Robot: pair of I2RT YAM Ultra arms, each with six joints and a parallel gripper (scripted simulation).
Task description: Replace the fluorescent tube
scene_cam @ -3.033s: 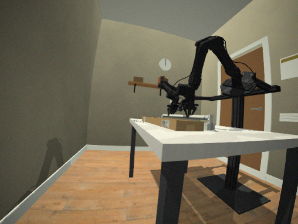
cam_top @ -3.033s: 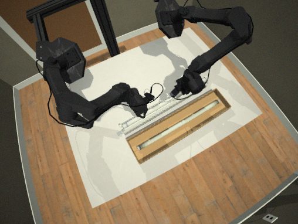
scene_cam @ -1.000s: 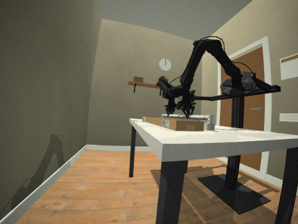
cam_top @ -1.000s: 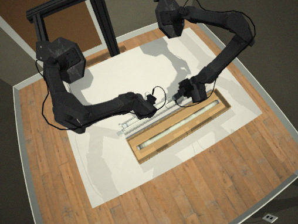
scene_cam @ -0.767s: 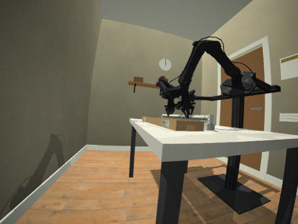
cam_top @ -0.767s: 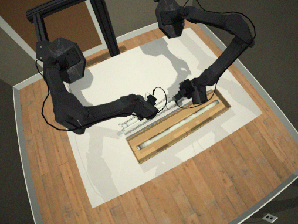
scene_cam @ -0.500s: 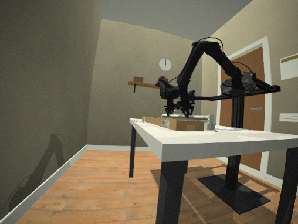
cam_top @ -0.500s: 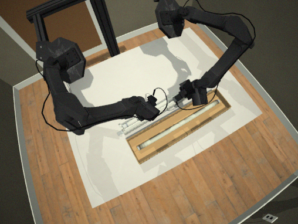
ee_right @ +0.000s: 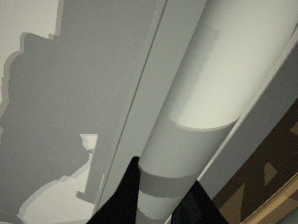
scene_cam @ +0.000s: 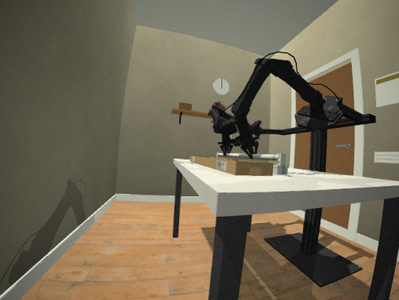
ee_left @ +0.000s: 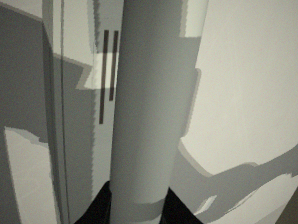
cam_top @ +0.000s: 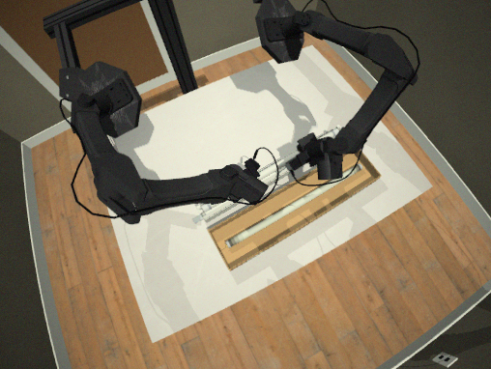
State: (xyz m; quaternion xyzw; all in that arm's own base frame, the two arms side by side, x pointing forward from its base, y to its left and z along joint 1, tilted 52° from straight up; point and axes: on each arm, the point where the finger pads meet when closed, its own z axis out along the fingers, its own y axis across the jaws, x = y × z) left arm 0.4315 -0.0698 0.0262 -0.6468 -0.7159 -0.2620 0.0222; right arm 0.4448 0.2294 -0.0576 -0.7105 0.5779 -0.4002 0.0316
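The LED tube is 1 cm ahead of my left hand and 12 cm to the right of it. Also, from my left hand: brown carton (16 cm ahead, 10 cm to the right, 4 cm below); old fluorescent tube (16 cm ahead, 10 cm to the right, 5 cm below).
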